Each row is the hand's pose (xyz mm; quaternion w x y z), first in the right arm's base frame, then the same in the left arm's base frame.
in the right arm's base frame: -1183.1 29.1 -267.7 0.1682 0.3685 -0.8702 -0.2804
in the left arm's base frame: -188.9 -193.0 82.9 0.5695 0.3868 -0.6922 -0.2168
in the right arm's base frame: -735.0 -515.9 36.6 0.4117 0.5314 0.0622 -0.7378
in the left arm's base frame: 543.7 -423.5 57.3 0.5801 0.1458 0.1984 -0.7764
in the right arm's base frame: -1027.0 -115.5 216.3 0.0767 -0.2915 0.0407 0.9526
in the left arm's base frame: 260.5 -77.2 336.3 0.1839 -0.0513 -0.1470 -0.9705
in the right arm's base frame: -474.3 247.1 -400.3 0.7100 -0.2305 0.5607 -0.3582
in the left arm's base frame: 107.2 128.9 -530.4 0.4822 -0.5548 0.6534 -0.1810
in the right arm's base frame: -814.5 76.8 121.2 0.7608 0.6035 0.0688 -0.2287
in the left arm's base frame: 257.5 106.9 97.0 0.7991 0.3355 0.4179 -0.2723
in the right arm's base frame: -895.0 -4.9 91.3 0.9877 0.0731 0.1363 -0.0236
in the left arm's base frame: 225.2 2.1 142.0 0.8584 -0.1186 0.4806 0.1348
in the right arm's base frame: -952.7 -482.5 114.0 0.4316 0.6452 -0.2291 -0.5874
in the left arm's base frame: 426.0 -419.7 258.9 0.6865 0.3577 -0.0114 -0.6329
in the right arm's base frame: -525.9 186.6 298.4 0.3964 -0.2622 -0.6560 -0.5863
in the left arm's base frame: 500.0 352.1 8.5 0.6680 -0.3672 -0.5941 -0.2569
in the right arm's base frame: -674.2 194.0 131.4 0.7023 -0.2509 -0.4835 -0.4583
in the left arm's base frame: 301.8 250.2 -8.0 0.8587 -0.3934 -0.3098 -0.1088
